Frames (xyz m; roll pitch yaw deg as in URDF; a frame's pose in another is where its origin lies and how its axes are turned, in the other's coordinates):
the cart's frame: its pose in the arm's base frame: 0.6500 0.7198 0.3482 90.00 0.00 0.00
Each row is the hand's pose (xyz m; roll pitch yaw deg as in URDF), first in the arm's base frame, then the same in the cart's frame.
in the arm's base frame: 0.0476 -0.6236 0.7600 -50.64 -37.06 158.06
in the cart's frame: -0.6024 0.4118 1.3434 25.72 17.35 140.85
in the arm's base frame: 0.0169 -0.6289 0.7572 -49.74 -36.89 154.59
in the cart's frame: -0.6331 0.4090 1.3487 24.34 20.07 140.28
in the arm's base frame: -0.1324 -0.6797 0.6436 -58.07 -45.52 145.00
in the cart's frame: -0.7824 0.2954 1.3995 5.38 23.70 128.81
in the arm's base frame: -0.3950 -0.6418 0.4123 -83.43 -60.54 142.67
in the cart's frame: -1.0450 0.0641 1.3616 -27.01 17.35 114.19
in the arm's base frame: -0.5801 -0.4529 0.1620 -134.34 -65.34 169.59
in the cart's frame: -1.2301 -0.1862 1.1727 -53.82 4.32 114.30
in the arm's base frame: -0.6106 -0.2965 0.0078 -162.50 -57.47 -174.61
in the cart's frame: -1.2606 -0.3404 1.0163 -67.95 -2.90 122.41
